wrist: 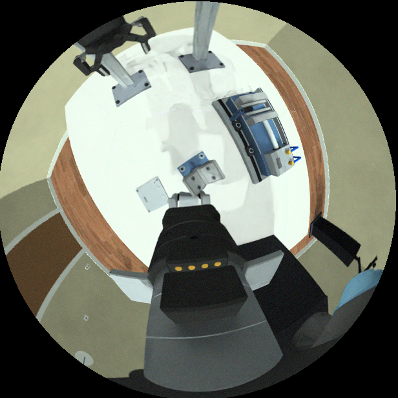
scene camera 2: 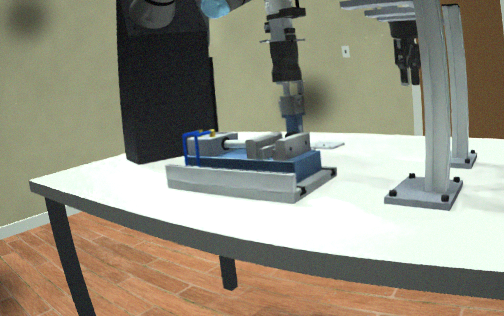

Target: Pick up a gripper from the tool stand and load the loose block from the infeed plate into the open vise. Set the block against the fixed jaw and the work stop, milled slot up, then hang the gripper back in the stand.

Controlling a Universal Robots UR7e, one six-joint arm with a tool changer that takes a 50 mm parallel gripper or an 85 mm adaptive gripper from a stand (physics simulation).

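Seen in the pictures: hand, tool point: [scene camera 2: 282, 35]; arm's base, link origin: [scene camera 2: 151, 12].
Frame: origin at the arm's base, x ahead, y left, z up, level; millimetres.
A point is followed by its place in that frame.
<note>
My gripper [scene camera 2: 293, 93] [wrist: 189, 202] points down, its fingers shut on the pale grey block [wrist: 189, 199]. The fingertips are at a grey angled nest [scene camera 2: 292, 106] @(y 39, x 441, z -336 mm) [wrist: 201, 176] on a blue bracket; the nest partly hides the block, and its slot cannot be made out. The vise [scene camera 2: 250, 164] @(y -223, x 481, z -419 mm) [wrist: 263, 134] stands apart from the gripper, nearer the camera in the scene view and at the upper right in the wrist view. Its jaws are open, with no block seen between them. The infeed plate [scene camera 2: 329, 145] @(y 211, x 462, z -462 mm) [wrist: 152, 194] lies beside the nest and carries no block.
The tool stand's posts [scene camera 2: 434, 100] @(y -189, x 825, z -307 mm) [wrist: 204, 30] rise from bolted base plates at the right of the scene view. A second, black gripper [scene camera 2: 407, 75] hangs there, also at the wrist view's upper left. A tall black cabinet [scene camera 2: 165, 95] @(y 0, x 46, z -279 mm) stands behind the vise. Blue hoses loop at the vise's end.
</note>
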